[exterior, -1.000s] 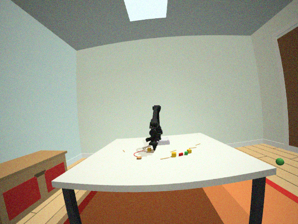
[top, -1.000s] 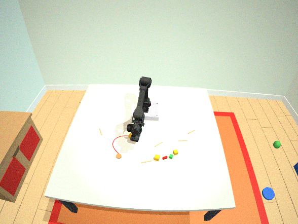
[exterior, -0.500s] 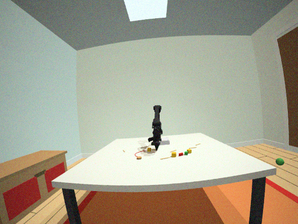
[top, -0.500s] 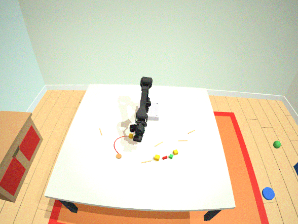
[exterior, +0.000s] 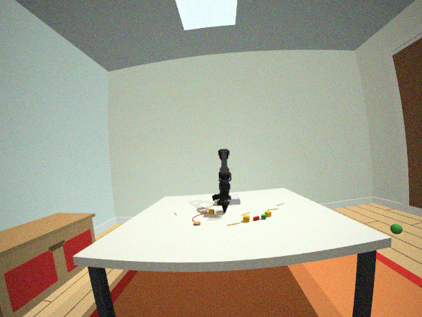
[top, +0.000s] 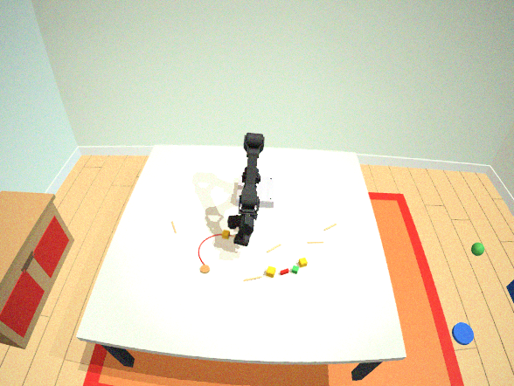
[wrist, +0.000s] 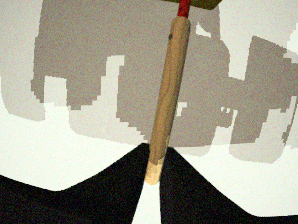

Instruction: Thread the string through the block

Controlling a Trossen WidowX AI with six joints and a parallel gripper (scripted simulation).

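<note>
Right now my gripper tip is 9 cm to the left of the yellow block, 1 cm below it and 1 cm past it. Also, from my gripper tip: thin wooden stick: 4 cm to the right, 1 cm above; red block: 19 cm to the left, 15 cm ahead; round wooden button: 19 cm ahead, 14 cm to the right.
</note>
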